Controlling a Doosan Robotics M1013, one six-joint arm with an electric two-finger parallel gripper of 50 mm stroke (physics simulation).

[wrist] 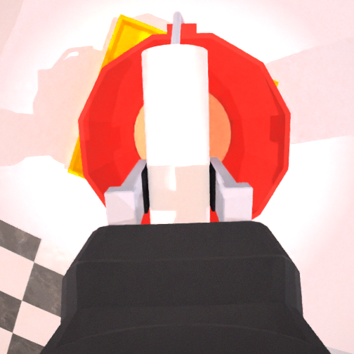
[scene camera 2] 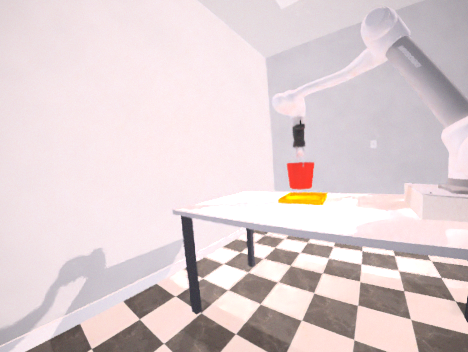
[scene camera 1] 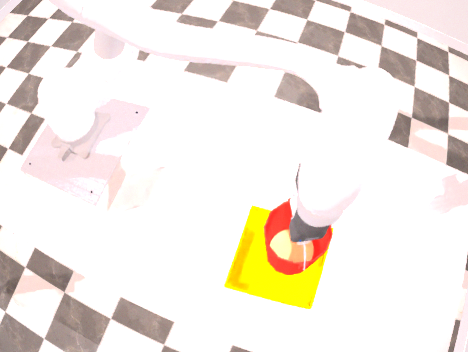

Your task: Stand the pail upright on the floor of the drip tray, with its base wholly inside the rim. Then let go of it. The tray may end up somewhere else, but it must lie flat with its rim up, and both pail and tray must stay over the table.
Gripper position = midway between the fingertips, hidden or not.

Observation:
In view: my gripper (wrist: 178, 174), a yellow drip tray (scene camera 1: 250, 272) and a pail handle (wrist: 175, 76).

